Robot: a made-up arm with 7 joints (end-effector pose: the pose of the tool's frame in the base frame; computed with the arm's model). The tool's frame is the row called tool. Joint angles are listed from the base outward.
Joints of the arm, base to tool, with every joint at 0 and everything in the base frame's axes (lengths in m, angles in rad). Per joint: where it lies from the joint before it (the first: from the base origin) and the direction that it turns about. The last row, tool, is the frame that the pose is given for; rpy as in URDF.
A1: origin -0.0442 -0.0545 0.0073 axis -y
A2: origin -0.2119 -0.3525 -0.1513 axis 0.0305 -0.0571 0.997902
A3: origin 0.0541 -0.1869 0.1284 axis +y
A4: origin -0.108 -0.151 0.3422 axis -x
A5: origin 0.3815 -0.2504 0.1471 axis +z
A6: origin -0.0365 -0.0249 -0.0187 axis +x
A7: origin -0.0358 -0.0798 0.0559 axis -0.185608 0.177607 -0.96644
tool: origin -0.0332 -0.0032 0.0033 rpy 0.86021 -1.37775 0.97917
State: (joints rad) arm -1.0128 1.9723 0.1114 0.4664 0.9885 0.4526 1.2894
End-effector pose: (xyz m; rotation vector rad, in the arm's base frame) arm 0.6032 0.1401 0.2188 -2.2321 -0.8484 -1.8168
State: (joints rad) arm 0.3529 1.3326 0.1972 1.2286 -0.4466 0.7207 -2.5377
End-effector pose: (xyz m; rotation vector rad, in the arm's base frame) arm -0.0857 -0.1945 0.6959 -0.2768 -1.7960 -0.9413
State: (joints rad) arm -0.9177 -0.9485 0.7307 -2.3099 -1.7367 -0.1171 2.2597
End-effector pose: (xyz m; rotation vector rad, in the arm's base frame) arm -0.3301 -0.8278 0.2173 -0.0424 -1.6595 1.8971
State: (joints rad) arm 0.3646 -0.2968 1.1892 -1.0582 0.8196 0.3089 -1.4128
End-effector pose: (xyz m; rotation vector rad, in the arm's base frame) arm -0.1109 -1.1053 -0.3423 -1.0002 1.3987 -1.0665
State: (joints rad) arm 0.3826 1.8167 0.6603 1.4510 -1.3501 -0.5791 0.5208
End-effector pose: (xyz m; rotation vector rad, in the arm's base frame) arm -0.3610 0.1066 0.2266 -1.1737 -1.5786 2.2636
